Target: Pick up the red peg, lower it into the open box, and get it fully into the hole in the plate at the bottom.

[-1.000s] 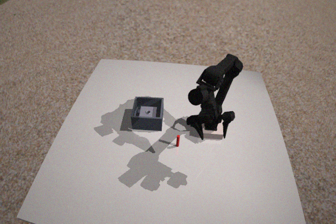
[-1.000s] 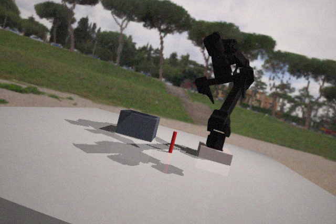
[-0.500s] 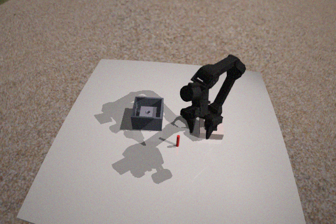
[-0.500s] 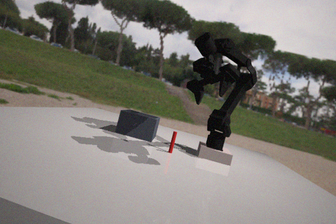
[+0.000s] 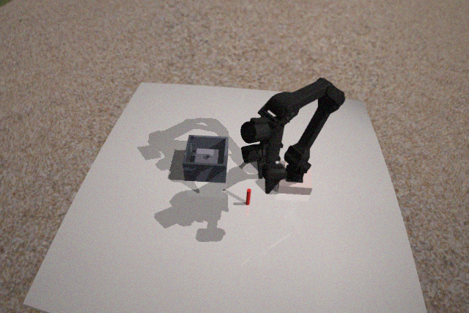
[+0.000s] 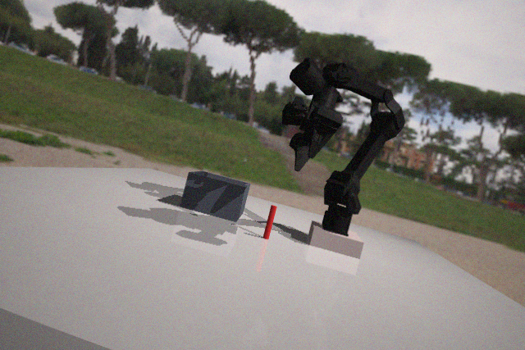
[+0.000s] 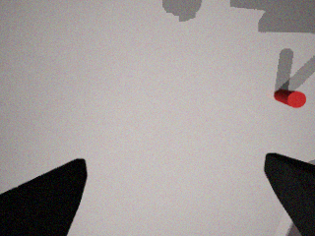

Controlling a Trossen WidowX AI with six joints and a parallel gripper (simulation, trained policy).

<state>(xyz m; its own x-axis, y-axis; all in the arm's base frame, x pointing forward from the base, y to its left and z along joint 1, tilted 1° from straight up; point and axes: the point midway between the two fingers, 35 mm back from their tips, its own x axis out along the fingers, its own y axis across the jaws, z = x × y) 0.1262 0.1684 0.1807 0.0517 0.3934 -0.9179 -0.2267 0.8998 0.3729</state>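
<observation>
My gripper tip is now 4 cm short of the red peg, 7 cm to the left of it and 15 cm above it. Also, from my gripper tip: grey box (22 cm ahead, 23 cm to the right, 17 cm below); grey plate (22 cm ahead, 23 cm to the right, 15 cm below).
</observation>
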